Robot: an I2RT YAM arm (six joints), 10 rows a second.
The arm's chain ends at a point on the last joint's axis. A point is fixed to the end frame.
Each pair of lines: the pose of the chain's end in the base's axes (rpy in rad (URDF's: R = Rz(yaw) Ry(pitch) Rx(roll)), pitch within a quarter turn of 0, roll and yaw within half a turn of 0; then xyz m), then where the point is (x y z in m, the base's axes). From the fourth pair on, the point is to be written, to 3 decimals.
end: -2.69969 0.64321 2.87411 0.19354 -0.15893 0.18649
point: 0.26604 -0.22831 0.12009
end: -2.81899 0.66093 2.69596 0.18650 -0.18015 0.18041
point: 0.25493 -0.25139 0.11169
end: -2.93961 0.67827 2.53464 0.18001 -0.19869 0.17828
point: 0.24658 -0.27070 0.10854
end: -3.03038 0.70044 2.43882 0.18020 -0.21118 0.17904
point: 0.248 -0.283 0.110
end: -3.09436 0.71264 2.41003 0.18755 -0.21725 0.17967
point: 0.259 -0.286 0.112
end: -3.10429 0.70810 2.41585 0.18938 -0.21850 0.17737
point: 0.262 -0.286 0.109
